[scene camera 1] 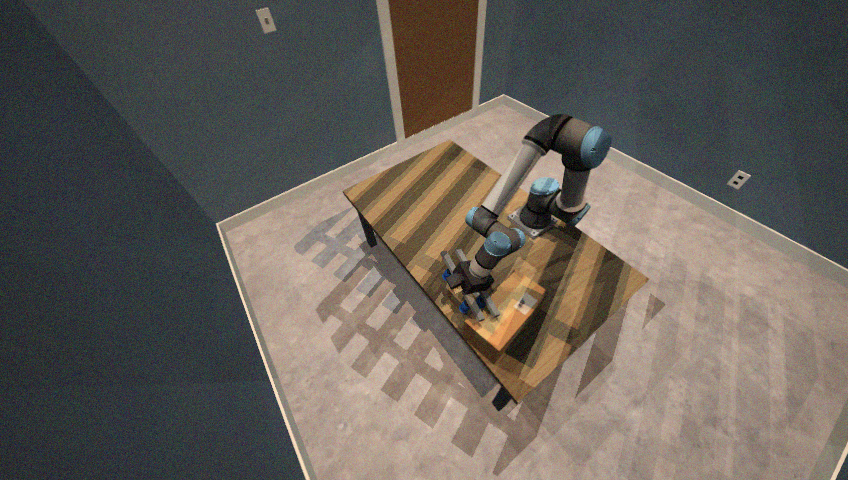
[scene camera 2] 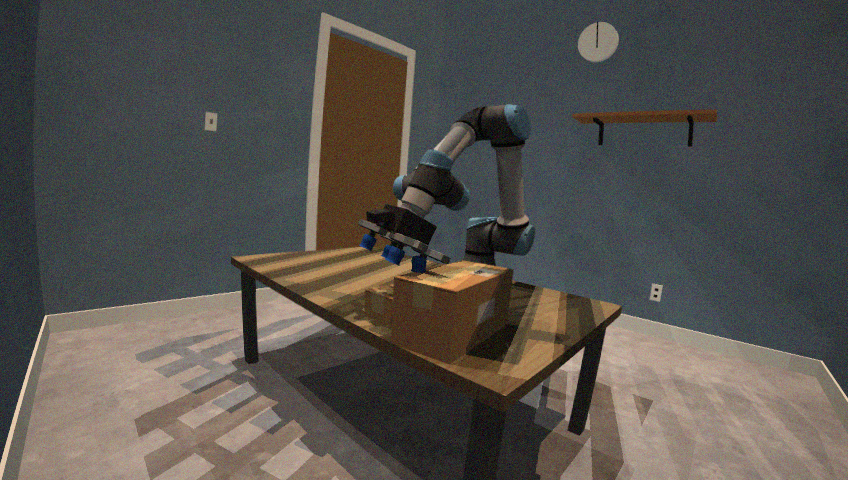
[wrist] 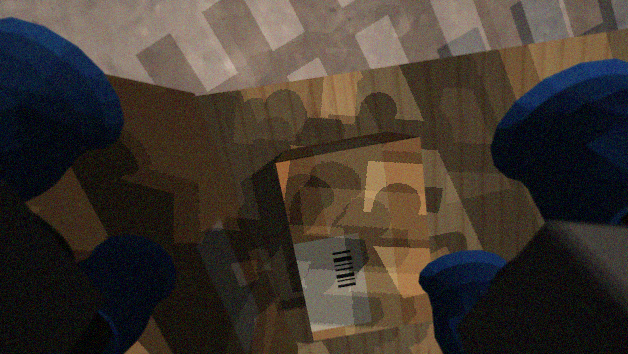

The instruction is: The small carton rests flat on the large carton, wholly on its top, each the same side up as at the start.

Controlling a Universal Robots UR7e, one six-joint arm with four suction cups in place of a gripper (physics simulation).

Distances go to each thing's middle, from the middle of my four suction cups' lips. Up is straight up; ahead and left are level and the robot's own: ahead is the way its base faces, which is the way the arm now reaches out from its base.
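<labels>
Small carton (wrist: 356, 208): 14 cm below my suction cup, 7 cm behind, 3 cm to the right. Large carton (scene camera 2: 443, 313): 10 cm below my suction cup, 14 cm to the left, 9 cm behind.
</labels>
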